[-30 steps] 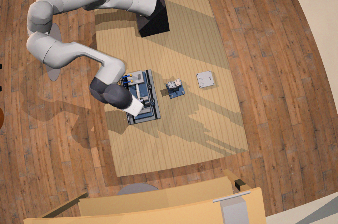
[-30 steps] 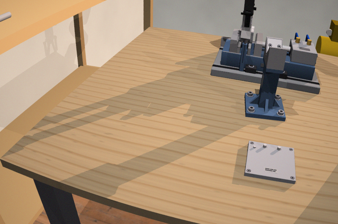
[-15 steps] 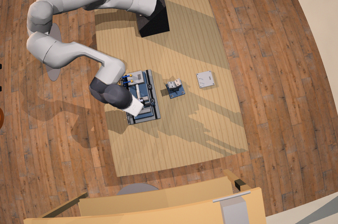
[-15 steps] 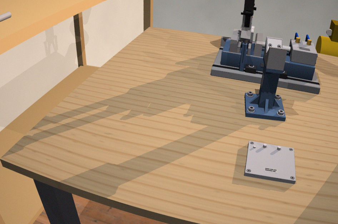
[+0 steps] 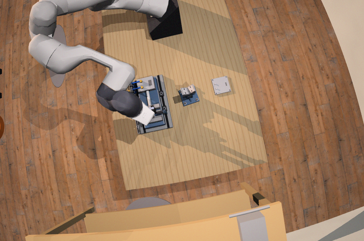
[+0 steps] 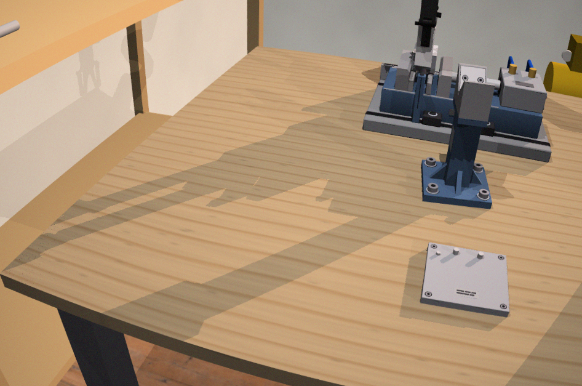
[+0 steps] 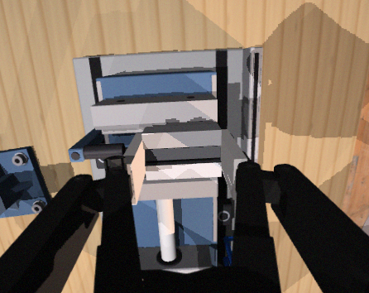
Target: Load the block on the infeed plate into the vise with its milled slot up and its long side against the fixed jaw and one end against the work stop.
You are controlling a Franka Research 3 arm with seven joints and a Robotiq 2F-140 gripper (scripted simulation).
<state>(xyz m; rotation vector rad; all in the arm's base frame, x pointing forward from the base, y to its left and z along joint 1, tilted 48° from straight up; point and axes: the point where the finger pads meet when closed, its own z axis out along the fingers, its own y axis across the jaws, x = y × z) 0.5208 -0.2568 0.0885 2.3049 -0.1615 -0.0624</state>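
Right now my hand is 20 mm above the part. The rest, counted from my hand: work stop (70 mm to the left, 30 mm below); then moving jaw (50 mm below, 40 mm behind, 20 mm to the left); then fixed jaw (50 mm below, 30 mm ahead, 20 mm to the left).
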